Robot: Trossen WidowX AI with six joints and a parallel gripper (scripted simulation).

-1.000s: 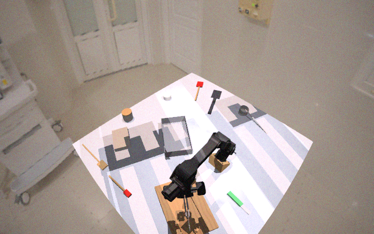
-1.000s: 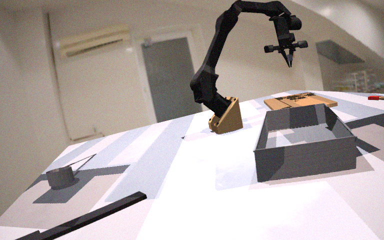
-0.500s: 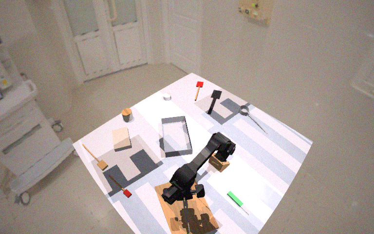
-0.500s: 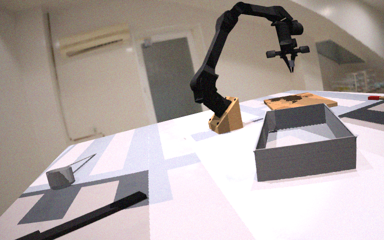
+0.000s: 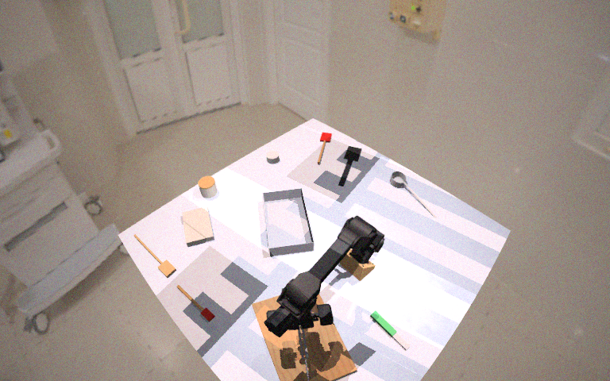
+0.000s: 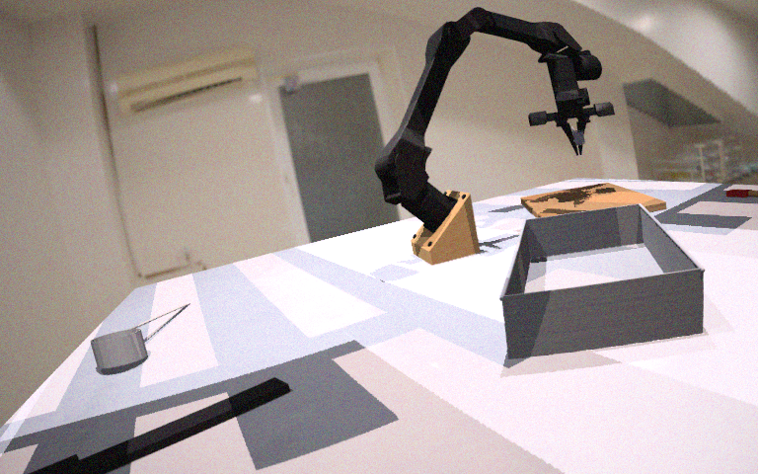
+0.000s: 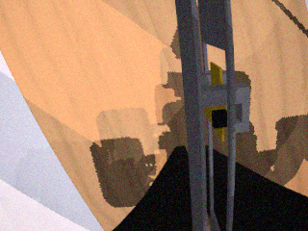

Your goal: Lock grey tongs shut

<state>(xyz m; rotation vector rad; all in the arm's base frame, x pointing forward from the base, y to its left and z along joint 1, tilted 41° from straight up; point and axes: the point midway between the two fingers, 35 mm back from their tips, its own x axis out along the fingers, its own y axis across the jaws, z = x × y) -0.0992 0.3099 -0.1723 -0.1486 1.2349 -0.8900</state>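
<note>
My gripper tip is 10 cm above the wooden board and 1 cm to the left of it. Also, from my gripper tip: green-handled knife: 25 cm to the right, 19 cm behind, 10 cm below; grey roasting tin: 44 cm ahead, 27 cm to the right, 8 cm below; pale block: 66 cm ahead, 9 cm below, 5 cm to the left.
</note>
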